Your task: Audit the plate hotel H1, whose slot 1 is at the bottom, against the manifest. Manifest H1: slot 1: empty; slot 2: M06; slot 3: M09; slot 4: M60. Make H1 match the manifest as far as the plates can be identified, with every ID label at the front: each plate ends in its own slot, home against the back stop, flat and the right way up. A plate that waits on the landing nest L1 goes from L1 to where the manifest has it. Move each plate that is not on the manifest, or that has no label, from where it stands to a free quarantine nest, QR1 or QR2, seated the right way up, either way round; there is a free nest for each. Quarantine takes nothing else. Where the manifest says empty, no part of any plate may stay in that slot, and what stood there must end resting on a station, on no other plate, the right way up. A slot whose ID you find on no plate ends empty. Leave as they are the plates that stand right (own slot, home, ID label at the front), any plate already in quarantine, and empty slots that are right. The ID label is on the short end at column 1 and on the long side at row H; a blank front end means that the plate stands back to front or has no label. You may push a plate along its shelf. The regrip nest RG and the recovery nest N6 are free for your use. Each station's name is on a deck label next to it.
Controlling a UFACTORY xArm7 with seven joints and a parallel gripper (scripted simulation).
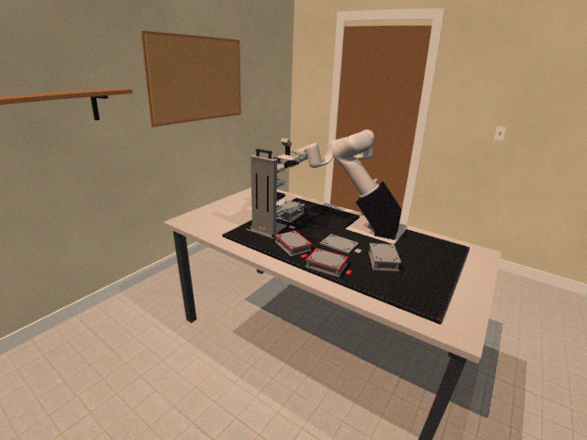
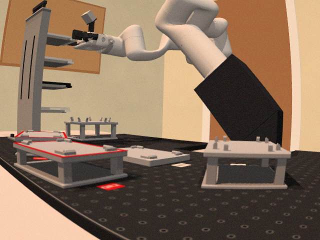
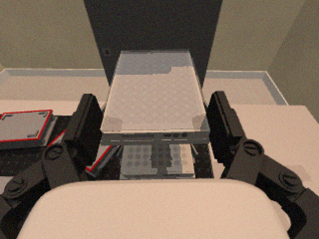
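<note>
The pale plate lies 50 mm ahead of my hand, 20 mm below it and 10 mm to the left of it. The rest, counted from my hand: hotel tower: 150 mm below, 130 mm ahead, 20 mm to the left; black plate: 170 mm below, 50 mm ahead, 10 mm to the left; clear plate: 250 mm below, 50 mm ahead, 10 mm to the left.
</note>
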